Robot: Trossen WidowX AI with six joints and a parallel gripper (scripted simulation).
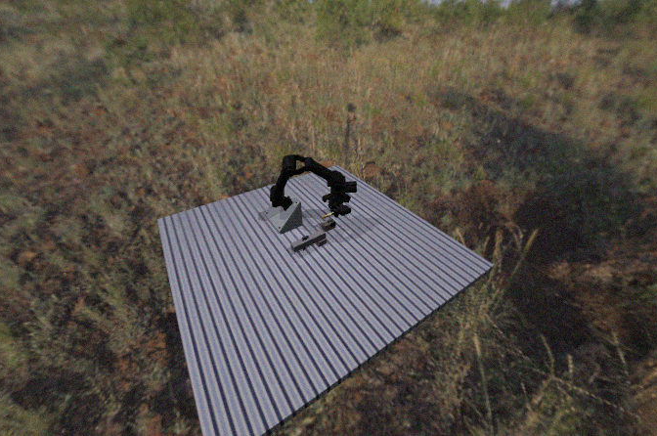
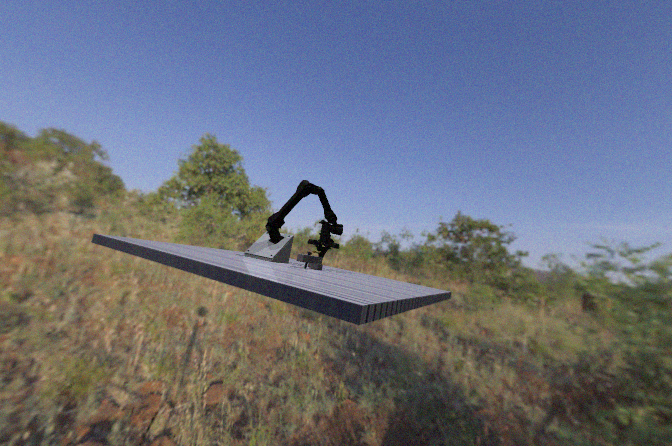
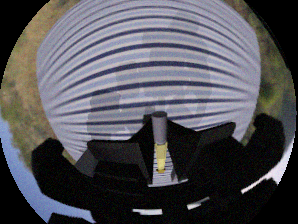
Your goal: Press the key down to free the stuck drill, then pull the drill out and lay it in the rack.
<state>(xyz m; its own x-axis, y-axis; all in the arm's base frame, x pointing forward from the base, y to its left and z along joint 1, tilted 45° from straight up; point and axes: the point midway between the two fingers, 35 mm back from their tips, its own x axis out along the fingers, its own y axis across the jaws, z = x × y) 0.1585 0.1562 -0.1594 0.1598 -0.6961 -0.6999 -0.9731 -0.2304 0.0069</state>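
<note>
The grey block lies 5 cm to the right of my gripper tip and 4 cm below it. From my gripper tip the other things lie so: dark drill (23 cm to the right, 11 cm ahead, 1 cm below).
</note>
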